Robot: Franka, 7 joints.
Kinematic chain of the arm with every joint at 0, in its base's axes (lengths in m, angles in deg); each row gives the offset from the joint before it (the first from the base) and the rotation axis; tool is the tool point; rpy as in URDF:
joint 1: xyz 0 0 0.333 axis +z
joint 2: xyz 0 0 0 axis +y
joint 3: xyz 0 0 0.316 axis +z
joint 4: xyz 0.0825 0 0 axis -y
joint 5: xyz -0.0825 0 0.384 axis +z
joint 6: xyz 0 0 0 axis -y
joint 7: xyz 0.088 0 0 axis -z
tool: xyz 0 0 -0.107 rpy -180 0 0
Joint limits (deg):
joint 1: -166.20..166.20
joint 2: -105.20..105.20
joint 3: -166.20..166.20
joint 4: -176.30..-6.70
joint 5: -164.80..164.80
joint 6: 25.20..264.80
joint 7: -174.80..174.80
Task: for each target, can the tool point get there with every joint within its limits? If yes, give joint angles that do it. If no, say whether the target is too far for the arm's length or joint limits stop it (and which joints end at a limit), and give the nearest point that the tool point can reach.
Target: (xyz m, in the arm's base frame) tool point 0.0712 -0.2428 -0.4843
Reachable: no: joint limits stop it (at a limit: joint 2) | nearest point 0.0728 -0.2483 -0.3602 | short by 0.124 m
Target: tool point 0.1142 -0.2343 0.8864
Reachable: yes | joints 18.90 49.84 -135.33 -106.71 47.36 244.66 73.56
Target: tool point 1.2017 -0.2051 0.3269
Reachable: no: too far | nearest point 0.8457 -0.1443 0.3287 | short by 0.361 m
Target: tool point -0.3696 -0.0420 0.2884
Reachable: yes | joints 111.22 -68.78 105.61 -158.07 -94.60 100.03 -33.85
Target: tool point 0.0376 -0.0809 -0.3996
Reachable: no: joint limits stop it (at a limit: joint 2) | nearest point 0.0472 -0.1016 -0.3324 | short by 0.071 m
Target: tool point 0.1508 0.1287 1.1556
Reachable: yes | joints -86.24 -21.40 47.66 -24.62 127.02 158.04 -25.35
